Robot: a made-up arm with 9 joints.
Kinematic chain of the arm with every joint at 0, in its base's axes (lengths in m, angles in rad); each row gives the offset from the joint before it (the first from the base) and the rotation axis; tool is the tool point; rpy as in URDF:
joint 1: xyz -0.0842 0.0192 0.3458 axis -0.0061 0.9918 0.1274
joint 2: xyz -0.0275 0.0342 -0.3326 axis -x
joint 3: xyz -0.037 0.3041 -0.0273 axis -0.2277 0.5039 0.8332
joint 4: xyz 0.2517 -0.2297 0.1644 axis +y
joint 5: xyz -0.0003 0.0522 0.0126 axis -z
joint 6: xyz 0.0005 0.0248 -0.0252 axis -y
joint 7: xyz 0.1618 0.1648 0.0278 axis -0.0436 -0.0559 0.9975
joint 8: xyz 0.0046 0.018 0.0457 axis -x
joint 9: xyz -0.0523 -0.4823 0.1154 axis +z
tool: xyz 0.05 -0.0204 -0.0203 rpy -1.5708 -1.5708 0
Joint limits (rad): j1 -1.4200..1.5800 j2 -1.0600..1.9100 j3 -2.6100..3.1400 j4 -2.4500..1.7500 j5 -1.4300..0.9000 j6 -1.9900..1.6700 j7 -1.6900..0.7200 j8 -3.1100..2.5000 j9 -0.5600..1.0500
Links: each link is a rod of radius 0.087 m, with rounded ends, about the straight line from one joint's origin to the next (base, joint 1, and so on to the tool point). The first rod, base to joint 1, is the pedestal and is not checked.
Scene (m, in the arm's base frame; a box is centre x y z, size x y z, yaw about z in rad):
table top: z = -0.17
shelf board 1: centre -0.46 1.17 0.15 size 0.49 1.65 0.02 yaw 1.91
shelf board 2: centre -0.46 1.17 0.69 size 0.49 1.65 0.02 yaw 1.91
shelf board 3: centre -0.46 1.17 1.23 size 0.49 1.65 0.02 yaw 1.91
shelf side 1: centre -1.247 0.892 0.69 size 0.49 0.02 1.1 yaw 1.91
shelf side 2: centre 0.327 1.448 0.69 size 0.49 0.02 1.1 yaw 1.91
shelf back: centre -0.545 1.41 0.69 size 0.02 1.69 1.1 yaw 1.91
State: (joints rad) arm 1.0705 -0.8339 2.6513 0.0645 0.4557 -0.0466 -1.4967 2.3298 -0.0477
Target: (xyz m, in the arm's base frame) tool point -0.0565 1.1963 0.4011
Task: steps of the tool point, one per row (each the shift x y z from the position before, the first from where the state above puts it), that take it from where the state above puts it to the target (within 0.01 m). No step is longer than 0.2 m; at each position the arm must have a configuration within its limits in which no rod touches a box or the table.
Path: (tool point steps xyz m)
1: 0.0133 -0.0487 0.0005
2: 0.0234 -0.0738 0.0006
3: 0.0356 -0.0980 0.0006
4: 0.0482 -0.1207 -0.0017
5: 0.1083 0.0919 -0.0981
6: 0.1055 0.0581 -0.1154
7: 0.0976 0.0239 -0.1256
8: 0.0855 -0.0089 -0.1292
9: 0.0703 -0.0388 -0.1262
10: -0.0543 0.1042 -0.0276
11: -0.0412 0.0872 -0.0192
12: -0.0247 0.0716 -0.0052
13: -0.0089 0.0560 0.0145
14: 0.0027 0.0392 0.0375

